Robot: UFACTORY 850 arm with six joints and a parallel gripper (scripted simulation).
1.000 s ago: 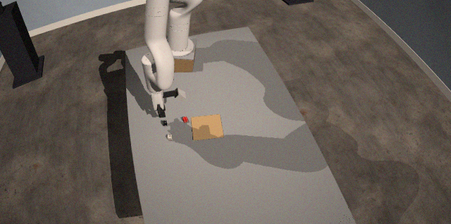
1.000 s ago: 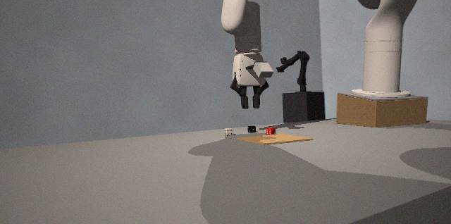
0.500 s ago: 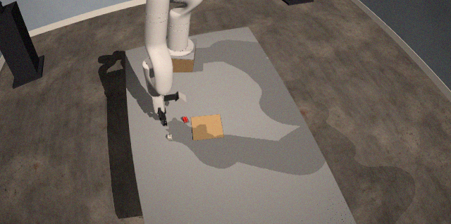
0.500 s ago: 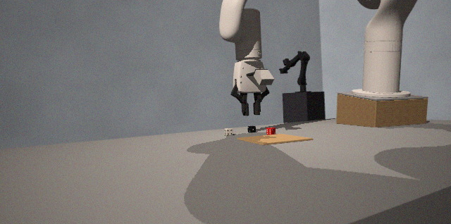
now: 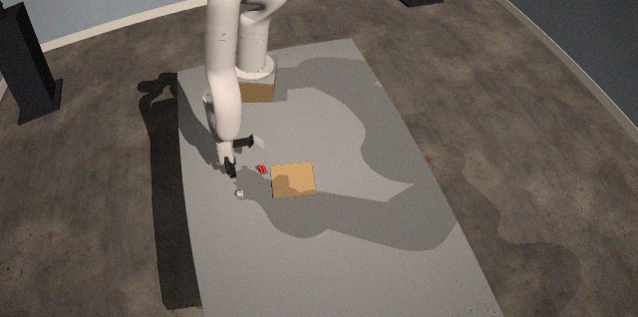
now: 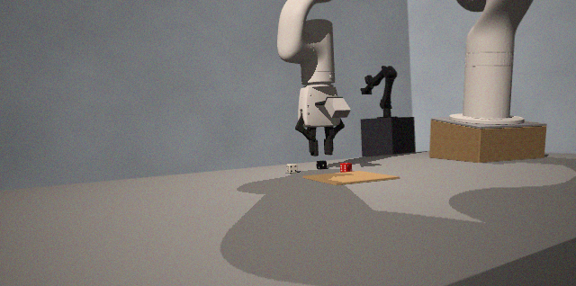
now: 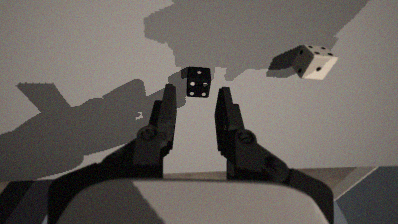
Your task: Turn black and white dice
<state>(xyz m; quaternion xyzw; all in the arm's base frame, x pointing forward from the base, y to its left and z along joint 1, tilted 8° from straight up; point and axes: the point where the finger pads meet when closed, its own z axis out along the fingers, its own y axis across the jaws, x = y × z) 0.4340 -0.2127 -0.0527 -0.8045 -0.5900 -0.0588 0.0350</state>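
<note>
My hand is 4 cm above the black die. The rest, counted from my hand: tan mat: 10 cm ahead, 18 cm to the left, 5 cm below; red die: 2 cm ahead, 10 cm to the left, 4 cm below; white die: 10 cm ahead, 4 cm below.
</note>
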